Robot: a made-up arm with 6 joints. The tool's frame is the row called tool.
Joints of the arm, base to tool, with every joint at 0 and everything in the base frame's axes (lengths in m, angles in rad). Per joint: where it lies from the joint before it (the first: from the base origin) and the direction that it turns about. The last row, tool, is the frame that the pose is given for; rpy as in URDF.
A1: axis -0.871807 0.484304 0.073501 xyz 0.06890 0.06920 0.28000
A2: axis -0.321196 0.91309 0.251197 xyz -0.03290 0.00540 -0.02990
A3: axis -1 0 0 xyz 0.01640 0.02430 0.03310
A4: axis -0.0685 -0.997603 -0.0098 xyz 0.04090 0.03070 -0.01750
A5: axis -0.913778 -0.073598 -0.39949 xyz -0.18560 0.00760 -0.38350
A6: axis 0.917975 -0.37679 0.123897 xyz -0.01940 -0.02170 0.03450
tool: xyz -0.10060 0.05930 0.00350 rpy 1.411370 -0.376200 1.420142
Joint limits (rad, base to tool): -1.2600..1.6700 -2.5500..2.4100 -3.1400..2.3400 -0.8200..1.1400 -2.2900..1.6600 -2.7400..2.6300
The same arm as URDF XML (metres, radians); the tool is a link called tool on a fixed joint. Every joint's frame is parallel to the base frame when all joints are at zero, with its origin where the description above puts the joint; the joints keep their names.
<robot name="arm">
  <joint name="tool_joint" type="fixed">
    <parent link="link6"/>
    <child link="tool"/>
    <origin xyz="-0.1006 0.0593 0.0035" rpy="1.4114 -0.3762 1.4201"/>
  </joint>
  <joint name="A6" type="revolute">
    <parent link="link5"/>
    <child link="link6"/>
    <origin xyz="-0.0194 -0.0217 0.0345"/>
    <axis xyz="0.917975 -0.37679 0.123897"/>
    <limit lower="-2.74" upper="2.63"/>
  </joint>
  <joint name="A5" type="revolute">
    <parent link="link4"/>
    <child link="link5"/>
    <origin xyz="-0.1856 0.0076 -0.3835"/>
    <axis xyz="-0.913778 -0.073598 -0.39949"/>
    <limit lower="-2.29" upper="1.66"/>
  </joint>
  <joint name="A4" type="revolute">
    <parent link="link3"/>
    <child link="link4"/>
    <origin xyz="0.0409 0.0307 -0.0175"/>
    <axis xyz="-0.0685 -0.997603 -0.0098"/>
    <limit lower="-0.82" upper="1.14"/>
  </joint>
  <joint name="A3" type="revolute">
    <parent link="link2"/>
    <child link="link3"/>
    <origin xyz="0.0164 0.0243 0.0331"/>
    <axis xyz="-1 0 0"/>
    <limit lower="-3.14" upper="2.34"/>
  </joint>
  <joint name="A2" type="revolute">
    <parent link="link1"/>
    <child link="link2"/>
    <origin xyz="-0.0329 0.0054 -0.0299"/>
    <axis xyz="-0.321196 0.91309 0.251197"/>
    <limit lower="-2.55" upper="2.41"/>
  </joint>
  <joint name="A1" type="revolute">
    <parent link="base_link"/>
    <child link="link1"/>
    <origin xyz="0.0689 0.0692 0.28"/>
    <axis xyz="-0.871807 0.484304 0.073501"/>
    <limit lower="-1.26" upper="1.67"/>
  </joint>
  <link name="base_link"/>
  <link name="link1"/>
  <link name="link2"/>
  <link name="link3"/>
  <link name="link4"/>
  <link name="link5"/>
  <link name="link6"/>
  <link name="tool"/>
</robot>

